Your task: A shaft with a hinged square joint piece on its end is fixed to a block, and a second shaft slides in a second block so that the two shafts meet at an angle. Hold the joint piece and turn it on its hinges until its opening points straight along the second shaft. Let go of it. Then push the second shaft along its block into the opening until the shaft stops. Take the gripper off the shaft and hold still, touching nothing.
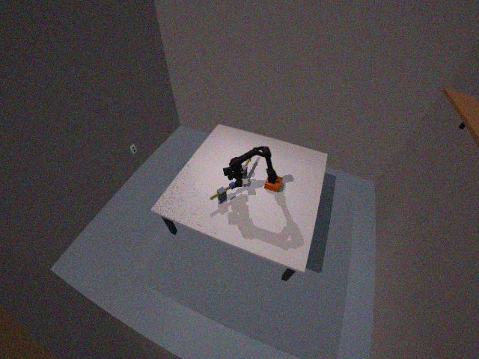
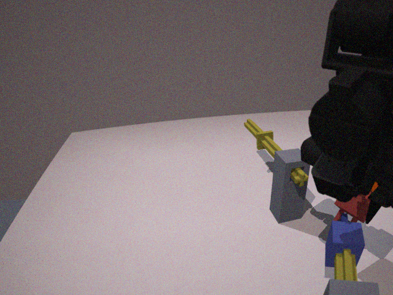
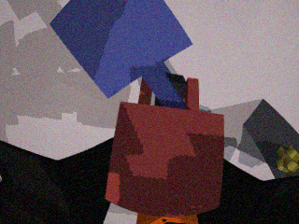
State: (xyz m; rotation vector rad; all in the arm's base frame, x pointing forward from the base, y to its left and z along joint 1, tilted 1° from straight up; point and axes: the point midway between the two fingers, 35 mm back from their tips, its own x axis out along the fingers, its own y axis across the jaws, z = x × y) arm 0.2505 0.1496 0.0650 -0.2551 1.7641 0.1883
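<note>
The red joint piece is 3 cm above my gripper tip and 2 cm ahead of it.
</note>
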